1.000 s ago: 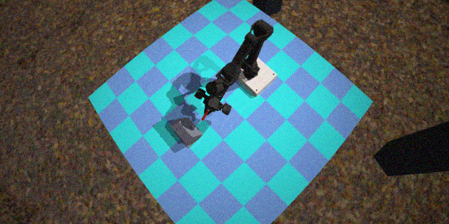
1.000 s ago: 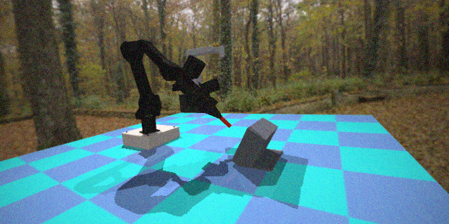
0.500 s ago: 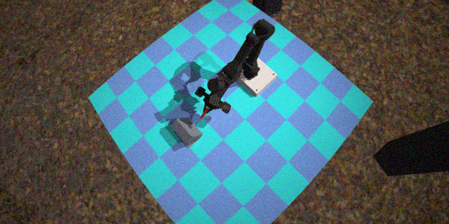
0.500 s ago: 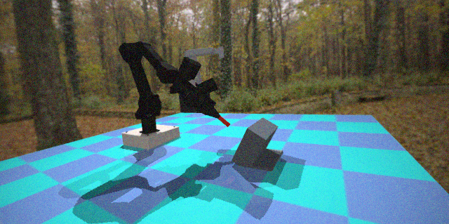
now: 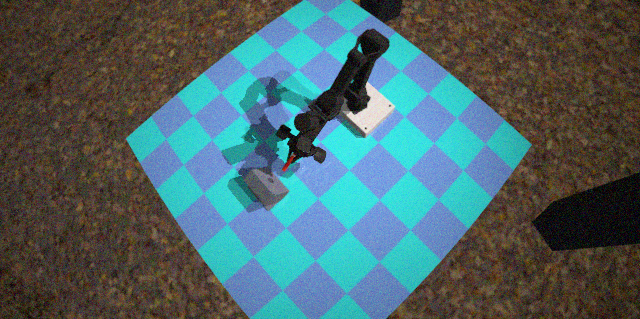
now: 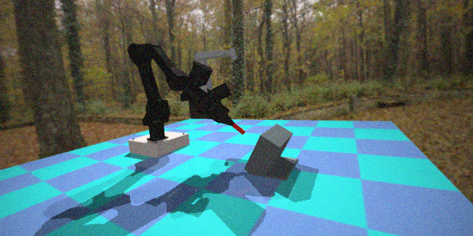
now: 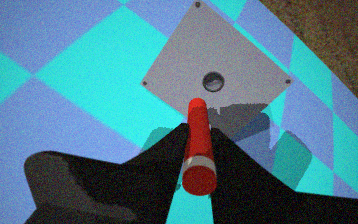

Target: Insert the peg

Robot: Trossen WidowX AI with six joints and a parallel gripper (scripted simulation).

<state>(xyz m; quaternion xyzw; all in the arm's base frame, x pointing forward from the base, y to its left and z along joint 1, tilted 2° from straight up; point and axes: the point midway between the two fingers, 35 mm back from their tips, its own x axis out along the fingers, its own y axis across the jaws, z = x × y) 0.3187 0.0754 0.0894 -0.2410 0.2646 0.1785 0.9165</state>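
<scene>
Now: the grey sloped panel 12 cm ahead of my gripper tip, 1 cm to the left of it and 7 cm below it. From my gripper tip the other things lie so: red peg: 1 cm behind, 1 cm above.
</scene>
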